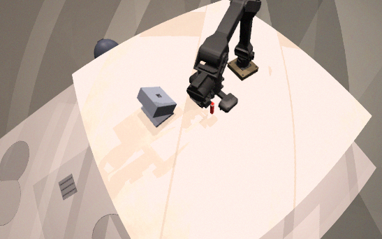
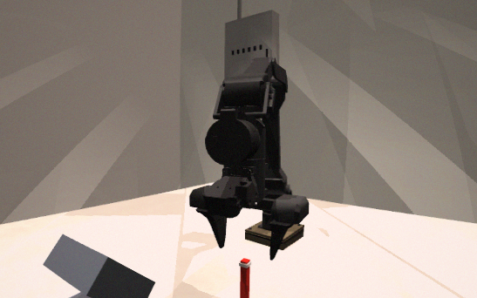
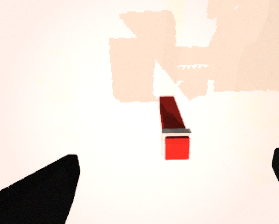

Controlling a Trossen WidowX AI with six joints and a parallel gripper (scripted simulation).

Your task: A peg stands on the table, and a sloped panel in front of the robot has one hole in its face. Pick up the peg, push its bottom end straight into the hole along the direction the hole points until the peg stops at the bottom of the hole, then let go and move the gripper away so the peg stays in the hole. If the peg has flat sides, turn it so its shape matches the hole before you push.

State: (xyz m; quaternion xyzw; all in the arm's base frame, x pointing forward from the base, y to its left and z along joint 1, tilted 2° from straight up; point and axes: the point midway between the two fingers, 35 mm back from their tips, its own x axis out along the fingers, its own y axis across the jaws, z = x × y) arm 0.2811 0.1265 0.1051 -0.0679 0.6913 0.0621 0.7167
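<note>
Now: gripper tip 40 mm above the red square peg. Round my gripper tip: grey sloped panel (180 mm ahead, 150 mm to the right, 30 mm below).
</note>
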